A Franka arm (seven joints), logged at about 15 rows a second.
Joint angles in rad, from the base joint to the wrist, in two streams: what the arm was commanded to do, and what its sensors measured. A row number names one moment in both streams.
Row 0, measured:
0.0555, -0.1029, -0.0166, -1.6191, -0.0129, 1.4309, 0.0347
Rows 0 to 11, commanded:
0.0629, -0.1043, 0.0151, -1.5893, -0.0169, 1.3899, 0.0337
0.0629, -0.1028, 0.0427, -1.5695, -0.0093, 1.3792, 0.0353
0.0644, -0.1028, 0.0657, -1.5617, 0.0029, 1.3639, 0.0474
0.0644, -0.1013, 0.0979, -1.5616, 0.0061, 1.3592, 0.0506
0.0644, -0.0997, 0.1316, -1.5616, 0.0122, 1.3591, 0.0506
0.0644, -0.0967, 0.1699, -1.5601, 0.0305, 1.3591, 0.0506
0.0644, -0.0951, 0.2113, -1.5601, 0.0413, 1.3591, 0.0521
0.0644, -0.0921, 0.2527, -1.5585, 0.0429, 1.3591, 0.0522
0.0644, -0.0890, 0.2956, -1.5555, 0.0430, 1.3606, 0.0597
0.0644, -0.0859, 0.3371, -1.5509, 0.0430, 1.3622, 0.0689
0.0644, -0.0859, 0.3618, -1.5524, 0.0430, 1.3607, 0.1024
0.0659, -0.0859, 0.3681, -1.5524, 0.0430, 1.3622, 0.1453
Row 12, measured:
0.0688, -0.1012, 0.3451, -1.5804, 0.0298, 1.3775, 0.0797
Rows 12 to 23, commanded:
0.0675, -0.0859, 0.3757, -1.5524, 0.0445, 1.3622, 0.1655
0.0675, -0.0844, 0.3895, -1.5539, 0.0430, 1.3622, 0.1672
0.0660, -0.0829, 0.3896, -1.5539, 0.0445, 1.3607, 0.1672
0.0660, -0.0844, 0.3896, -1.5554, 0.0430, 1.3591, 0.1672
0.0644, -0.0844, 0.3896, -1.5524, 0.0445, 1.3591, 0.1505
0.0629, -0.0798, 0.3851, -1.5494, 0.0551, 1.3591, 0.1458
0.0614, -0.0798, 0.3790, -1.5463, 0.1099, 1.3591, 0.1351
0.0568, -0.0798, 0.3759, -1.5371, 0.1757, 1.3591, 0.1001
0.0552, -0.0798, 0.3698, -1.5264, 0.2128, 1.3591, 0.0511
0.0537, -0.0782, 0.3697, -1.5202, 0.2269, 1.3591, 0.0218
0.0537, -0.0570, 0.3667, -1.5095, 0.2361, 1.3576, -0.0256
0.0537, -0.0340, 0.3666, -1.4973, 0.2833, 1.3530, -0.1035
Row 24, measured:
0.0585, -0.0927, 0.3712, -1.5530, 0.2154, 1.3765, 0.0138
